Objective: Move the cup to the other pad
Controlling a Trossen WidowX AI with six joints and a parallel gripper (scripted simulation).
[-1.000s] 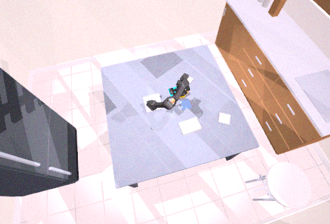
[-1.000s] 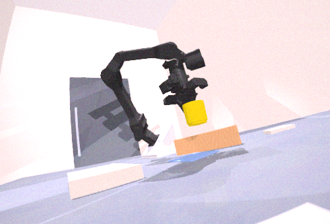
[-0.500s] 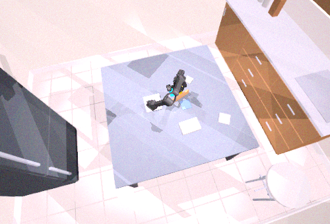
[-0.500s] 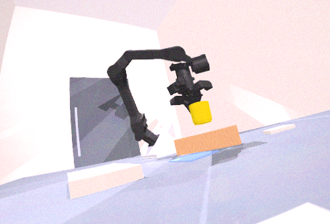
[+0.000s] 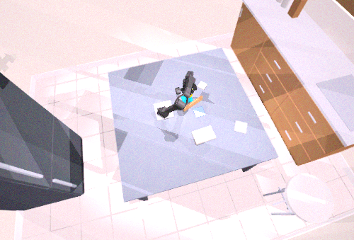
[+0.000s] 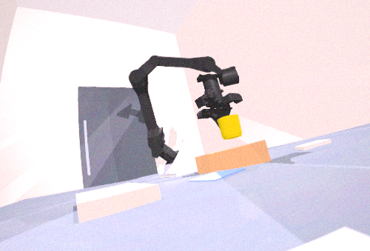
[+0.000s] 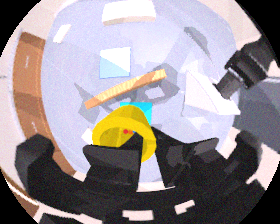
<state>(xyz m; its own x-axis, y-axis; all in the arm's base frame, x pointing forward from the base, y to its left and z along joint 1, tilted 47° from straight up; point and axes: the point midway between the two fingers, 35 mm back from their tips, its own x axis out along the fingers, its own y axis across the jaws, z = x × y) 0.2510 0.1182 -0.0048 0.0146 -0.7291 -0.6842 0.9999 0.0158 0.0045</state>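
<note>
Right now my gripper tip is 10 cm above the wooden bar, 6 cm to the left of it and 5 cm short of it. The rest, counted from my gripper tip: pale blue pad (15 cm to the right, 13 cm below, 9 cm ahead); block (38 cm to the right, 11 cm below, 5 cm ahead); yellow cup (2 cm ahead).
</note>
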